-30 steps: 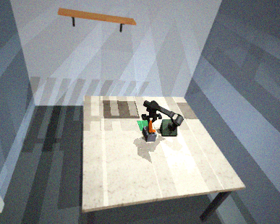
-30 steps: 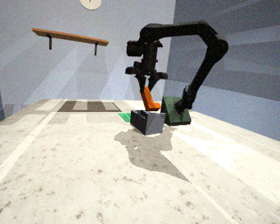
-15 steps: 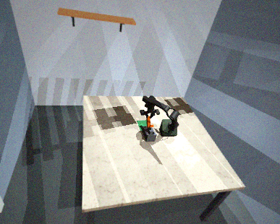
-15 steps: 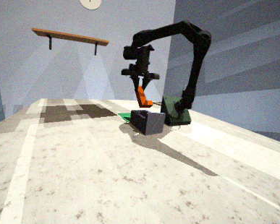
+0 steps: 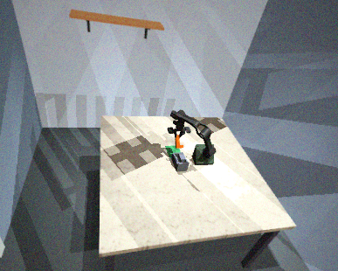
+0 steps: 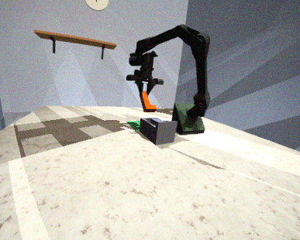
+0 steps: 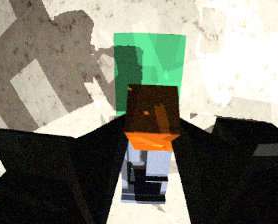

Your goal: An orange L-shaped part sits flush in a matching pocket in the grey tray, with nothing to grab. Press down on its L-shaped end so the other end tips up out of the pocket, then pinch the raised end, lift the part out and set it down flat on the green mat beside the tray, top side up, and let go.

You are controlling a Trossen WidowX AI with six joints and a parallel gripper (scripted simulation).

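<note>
Right now my gripper tip is 170 mm above the green mat. The rest, counted from my gripper tip: orange L-shaped part 20 mm behind, 30 mm to the left, 30 mm below.
</note>
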